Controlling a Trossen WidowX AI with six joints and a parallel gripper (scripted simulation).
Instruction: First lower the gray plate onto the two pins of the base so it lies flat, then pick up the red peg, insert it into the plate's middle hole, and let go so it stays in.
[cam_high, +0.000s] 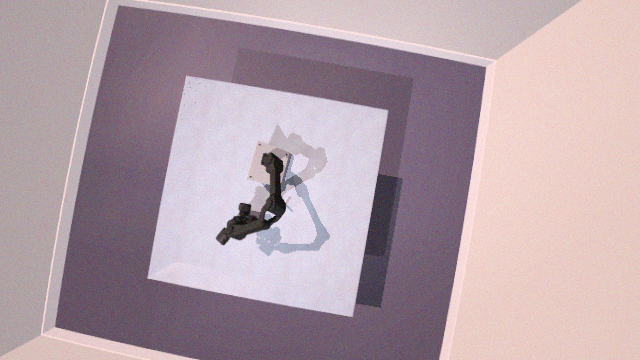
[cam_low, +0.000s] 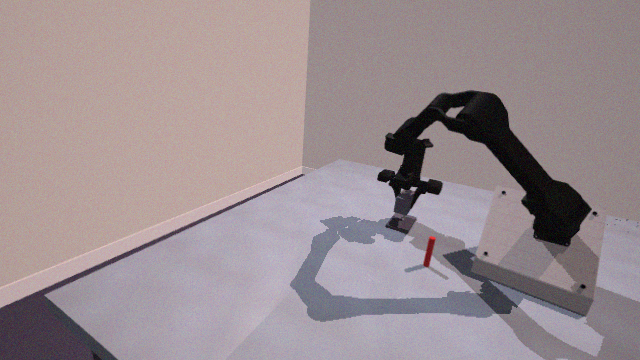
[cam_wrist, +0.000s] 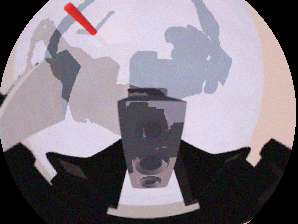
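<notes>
Right now the red peg is 180 mm to the left of my gripper tip, 120 mm behind it and 20 mm below it. Also, from my gripper tip: gray plate (30 mm above).
</notes>
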